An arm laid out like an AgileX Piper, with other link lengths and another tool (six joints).
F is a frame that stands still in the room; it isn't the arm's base.
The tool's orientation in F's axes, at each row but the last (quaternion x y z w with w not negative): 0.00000 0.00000 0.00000 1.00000; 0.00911 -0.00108 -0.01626 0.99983; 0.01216 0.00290 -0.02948 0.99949; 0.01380 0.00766 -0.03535 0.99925
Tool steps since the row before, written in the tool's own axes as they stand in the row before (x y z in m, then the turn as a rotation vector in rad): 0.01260 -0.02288 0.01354 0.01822 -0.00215 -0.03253; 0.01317 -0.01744 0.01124 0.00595 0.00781 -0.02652; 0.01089 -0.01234 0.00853 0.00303 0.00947 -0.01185; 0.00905 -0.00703 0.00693 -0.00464 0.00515 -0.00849
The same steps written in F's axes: 0.01260 -0.02288 0.01354 0.01822 -0.00215 -0.03253; 0.01257 -0.01806 0.01094 0.00627 0.00809 -0.02636; 0.01019 -0.01316 0.00816 0.00352 0.00956 -0.01164; 0.00863 -0.00784 0.00659 -0.00438 0.00570 -0.00827
